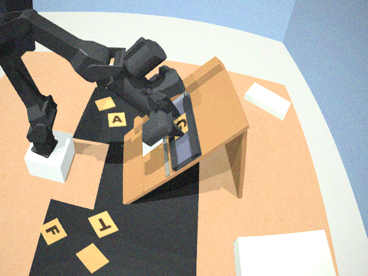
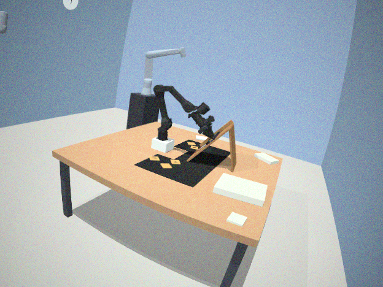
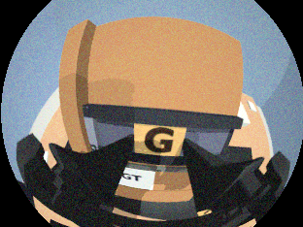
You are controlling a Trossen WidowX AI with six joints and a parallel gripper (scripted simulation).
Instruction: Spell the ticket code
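My gripper tip is 70 mm above the white ticket, 60 mm past it and 20 mm to the right of it. From my gripper tip the other things lie so: black mat (170 mm below, 140 mm behind, 70 mm to the right); then large white slab (360 mm ahead, 240 mm to the right, 150 mm below); then g tile (right at my gripper tip).
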